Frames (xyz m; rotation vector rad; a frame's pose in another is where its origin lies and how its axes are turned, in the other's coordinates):
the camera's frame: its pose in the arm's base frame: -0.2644 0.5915 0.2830 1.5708 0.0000 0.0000
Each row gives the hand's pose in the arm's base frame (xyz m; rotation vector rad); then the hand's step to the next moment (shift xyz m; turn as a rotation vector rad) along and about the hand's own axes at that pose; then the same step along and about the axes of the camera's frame.
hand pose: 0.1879 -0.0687 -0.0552 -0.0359 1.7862 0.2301
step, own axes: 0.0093 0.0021 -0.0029 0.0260 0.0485 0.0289
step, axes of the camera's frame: -0.0052 -0.0081 -0.0025 0.0147 -0.0246 -0.0552
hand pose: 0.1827 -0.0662 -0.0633 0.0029 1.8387 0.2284
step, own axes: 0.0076 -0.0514 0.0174 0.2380 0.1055 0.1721
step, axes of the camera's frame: 0.0205 -0.0199 0.0468 0.0856 -0.2547 -0.1588
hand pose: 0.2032 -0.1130 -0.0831 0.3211 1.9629 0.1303
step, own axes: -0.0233 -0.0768 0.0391 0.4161 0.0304 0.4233
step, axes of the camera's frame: 0.0318 -0.0135 0.0823 0.2361 -0.5313 -0.1232
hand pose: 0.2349 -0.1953 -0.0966 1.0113 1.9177 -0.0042
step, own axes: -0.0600 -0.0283 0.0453 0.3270 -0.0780 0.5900
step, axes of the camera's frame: 0.0281 0.0077 0.0749 0.3076 -0.6013 0.0704
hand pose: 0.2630 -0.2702 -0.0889 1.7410 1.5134 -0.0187
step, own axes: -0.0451 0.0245 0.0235 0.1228 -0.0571 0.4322
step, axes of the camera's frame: 0.0190 0.0201 0.0492 0.1926 -0.3825 0.1474
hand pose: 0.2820 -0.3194 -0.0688 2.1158 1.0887 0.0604
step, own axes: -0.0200 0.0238 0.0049 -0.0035 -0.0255 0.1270
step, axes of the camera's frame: 0.0052 0.0171 0.0259 0.0254 -0.1070 0.0686
